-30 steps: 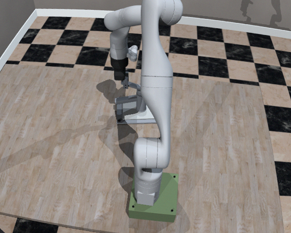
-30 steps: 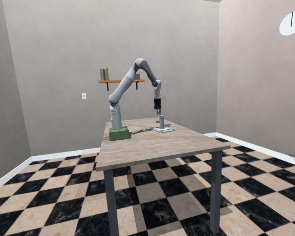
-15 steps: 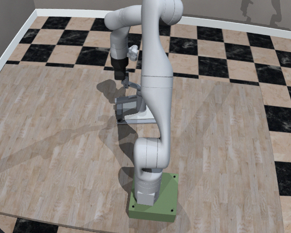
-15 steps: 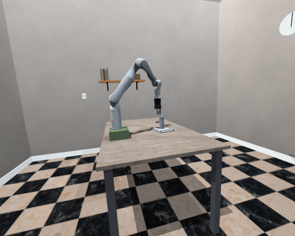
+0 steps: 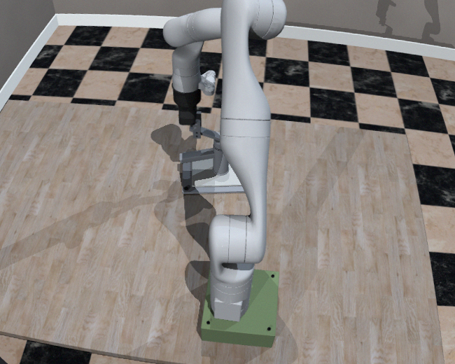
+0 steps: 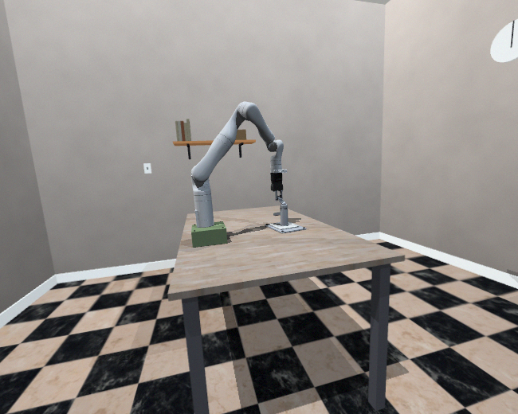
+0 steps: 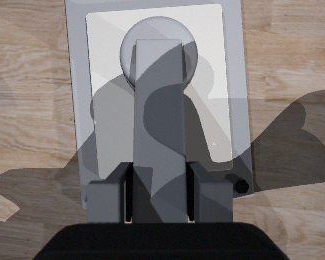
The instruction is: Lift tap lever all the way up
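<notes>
Now: hand 3 cm to the left of the flat lever and 1 cm above it. Also, from my hand: grey tap: 6 cm below, 4 cm to the right.
</notes>
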